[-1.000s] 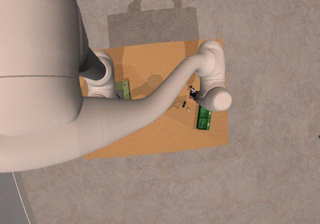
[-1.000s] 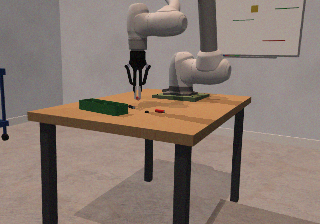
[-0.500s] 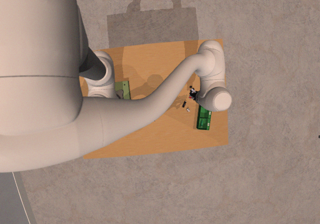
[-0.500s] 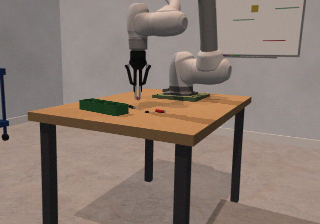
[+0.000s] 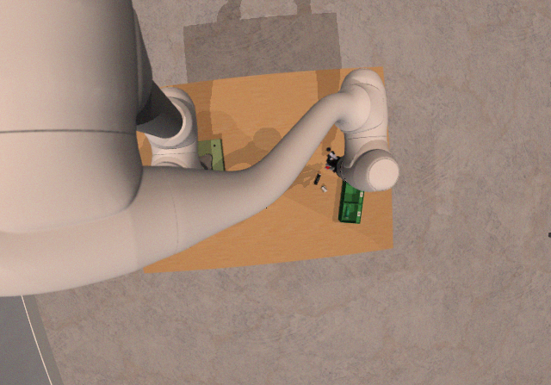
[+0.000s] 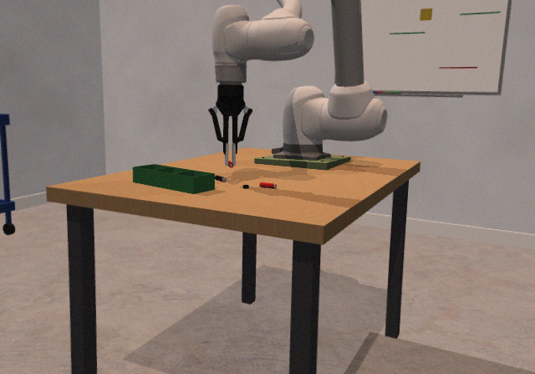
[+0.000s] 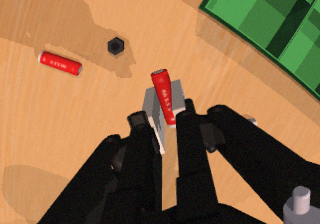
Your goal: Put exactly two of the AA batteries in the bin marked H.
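Now: hand 80 mm short of the green AA battery, 220 mm to the left of it and 80 mm above it. Also, from my hand: small white block 20 mm behind, 100 mm to the right, 80 mm below; then small black round piece 20 mm ahead, 60 mm to the left, 90 mm below; then black AA battery 40 mm behind, 60 mm to the right, 90 mm below.
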